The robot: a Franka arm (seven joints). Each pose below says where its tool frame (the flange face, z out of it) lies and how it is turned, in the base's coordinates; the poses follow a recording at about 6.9 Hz.
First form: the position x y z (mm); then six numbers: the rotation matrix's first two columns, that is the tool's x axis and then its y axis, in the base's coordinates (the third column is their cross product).
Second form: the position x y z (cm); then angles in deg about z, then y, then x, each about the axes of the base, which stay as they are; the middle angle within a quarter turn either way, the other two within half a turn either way. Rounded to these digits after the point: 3 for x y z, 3 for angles.
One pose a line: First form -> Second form
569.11, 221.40, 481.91, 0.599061, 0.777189, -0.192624, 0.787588, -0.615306, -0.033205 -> 56.911, 22.140, 48.191, -52.742, -8.298, 172.345
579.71, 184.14, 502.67, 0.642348, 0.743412, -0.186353, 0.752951, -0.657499, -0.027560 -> 57.971, 18.414, 50.267, -49.532, -8.222, 172.884
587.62, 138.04, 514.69, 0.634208, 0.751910, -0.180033, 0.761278, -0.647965, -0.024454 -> 58.762, 13.804, 51.469, -50.203, -7.761, 172.954
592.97, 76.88, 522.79, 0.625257, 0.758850, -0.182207, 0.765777, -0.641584, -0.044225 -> 59.297, 7.688, 52.279, -50.768, -8.654, 173.502
